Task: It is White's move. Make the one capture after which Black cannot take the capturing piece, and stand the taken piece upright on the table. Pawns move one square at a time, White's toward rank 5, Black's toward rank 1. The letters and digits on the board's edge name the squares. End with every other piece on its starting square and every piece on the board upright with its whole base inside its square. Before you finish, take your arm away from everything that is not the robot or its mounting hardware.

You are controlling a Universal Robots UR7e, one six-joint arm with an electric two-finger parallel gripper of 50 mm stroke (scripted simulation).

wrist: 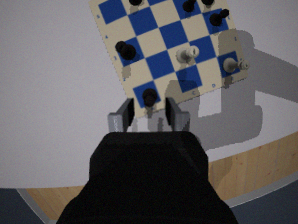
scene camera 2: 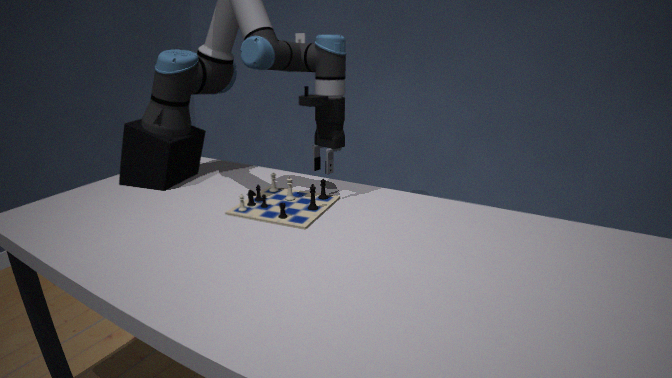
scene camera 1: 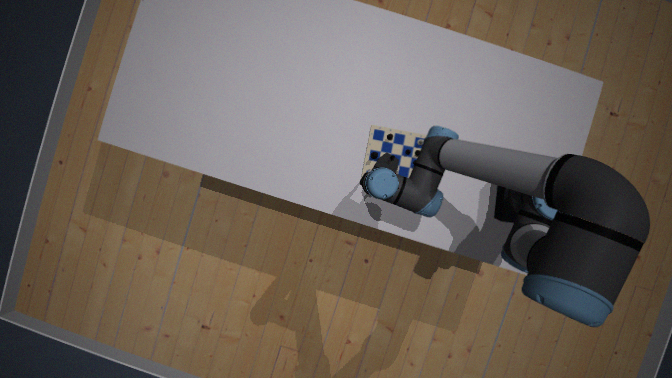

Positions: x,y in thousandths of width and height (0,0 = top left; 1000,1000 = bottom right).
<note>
In view: my gripper (scene camera 2: 481,454).
My gripper is seen too in the wrist view (wrist: 502,475).
</note>
